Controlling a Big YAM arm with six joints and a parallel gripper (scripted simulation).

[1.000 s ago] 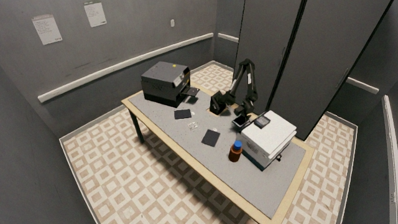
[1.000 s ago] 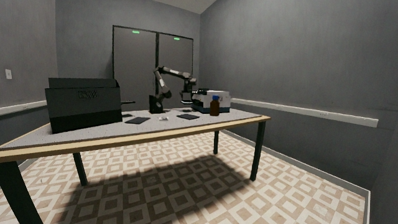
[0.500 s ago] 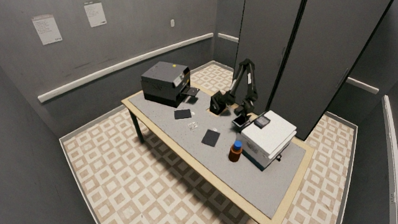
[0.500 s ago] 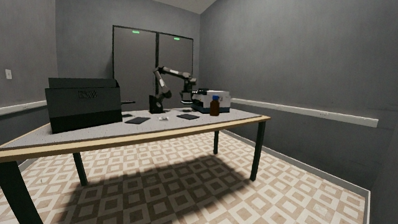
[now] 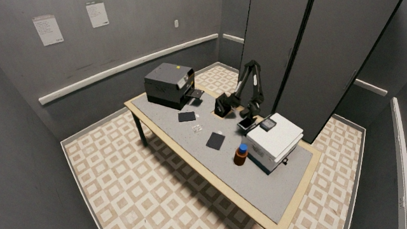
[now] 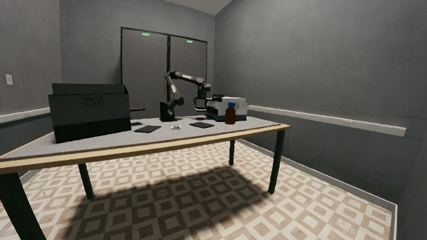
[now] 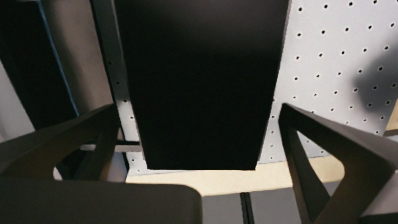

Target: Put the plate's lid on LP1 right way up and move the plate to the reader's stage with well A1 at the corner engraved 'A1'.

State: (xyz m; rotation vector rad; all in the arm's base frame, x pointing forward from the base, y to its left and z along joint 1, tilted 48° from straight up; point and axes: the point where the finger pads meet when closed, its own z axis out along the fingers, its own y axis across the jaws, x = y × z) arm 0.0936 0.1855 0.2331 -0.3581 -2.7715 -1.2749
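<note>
My gripper is now 20 mm above the dark lid. From my hand the other things lie so: dark flat pad: 260 mm ahead, 140 mm to the right, 120 mm below; then white multi-well plate: 30 mm below; then brown capped bottle: 310 mm ahead, 120 mm to the left, 10 mm below.
</note>
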